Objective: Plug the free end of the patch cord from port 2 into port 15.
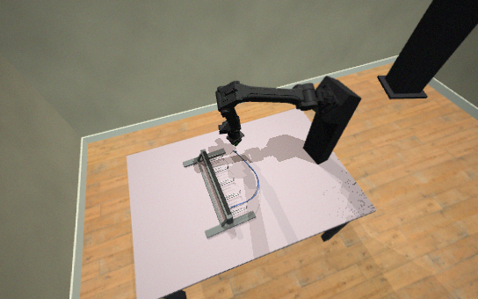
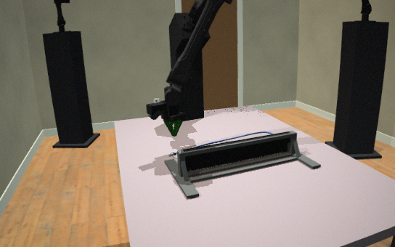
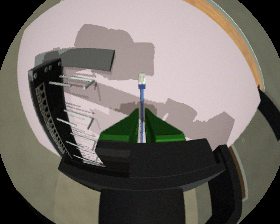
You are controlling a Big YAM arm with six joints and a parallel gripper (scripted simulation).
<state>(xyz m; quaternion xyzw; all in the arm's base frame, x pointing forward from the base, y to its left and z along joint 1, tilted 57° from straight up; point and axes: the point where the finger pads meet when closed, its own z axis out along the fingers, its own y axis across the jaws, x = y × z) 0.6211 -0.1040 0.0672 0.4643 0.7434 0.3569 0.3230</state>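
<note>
Now: the plug 1 cm ahead of my hand, 2 cm to the right of it and 8 cm below it.
</note>
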